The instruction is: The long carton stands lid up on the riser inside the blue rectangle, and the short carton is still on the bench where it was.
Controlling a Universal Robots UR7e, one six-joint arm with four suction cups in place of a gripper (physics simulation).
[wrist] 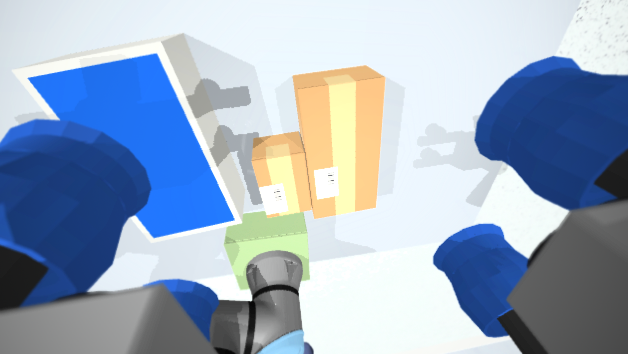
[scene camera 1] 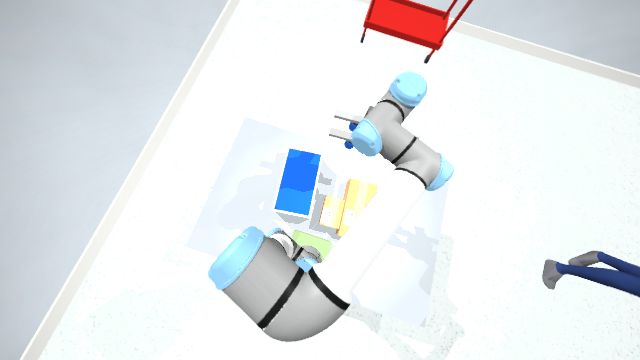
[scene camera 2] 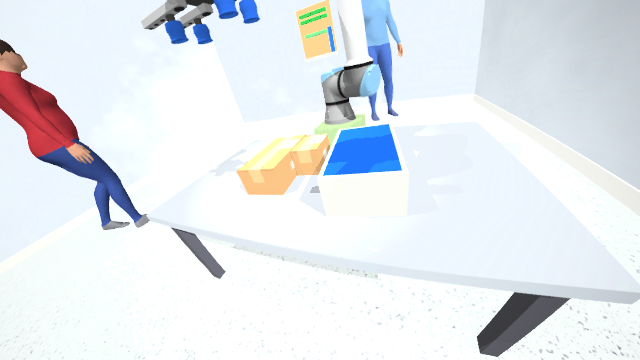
My suction head [wrist: 76, 187] holds nothing. The table carries a long carton [scene camera 2: 270, 172] and a short carton [scene camera 2: 309, 155].
The long carton also shows in the wrist view [wrist: 340, 111] and in scene camera 1 [scene camera 1: 357, 195]. The short carton shows as well in the wrist view [wrist: 278, 160].
